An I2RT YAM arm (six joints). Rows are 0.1 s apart.
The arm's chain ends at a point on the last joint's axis. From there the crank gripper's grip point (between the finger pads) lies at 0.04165 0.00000 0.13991 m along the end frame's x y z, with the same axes.
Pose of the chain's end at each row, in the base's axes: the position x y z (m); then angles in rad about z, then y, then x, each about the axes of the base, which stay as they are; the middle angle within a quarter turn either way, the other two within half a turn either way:
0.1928, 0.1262, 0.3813, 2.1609, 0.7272, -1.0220
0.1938, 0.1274, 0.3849, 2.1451, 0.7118, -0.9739
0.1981, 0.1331, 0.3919, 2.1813, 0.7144, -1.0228
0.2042, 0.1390, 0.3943, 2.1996, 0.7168, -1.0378
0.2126, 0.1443, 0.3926, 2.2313, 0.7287, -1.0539
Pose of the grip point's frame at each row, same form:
0.2685, 0.2466, 0.4143, 2.1609, 0.7272, -1.0220
0.2681, 0.2469, 0.4238, 2.1451, 0.7118, -0.9739
0.2717, 0.2545, 0.4260, 2.1813, 0.7144, -1.0228
0.2776, 0.2608, 0.4271, 2.1996, 0.7168, -1.0378
0.2867, 0.2661, 0.4240, 2.2313, 0.7287, -1.0539

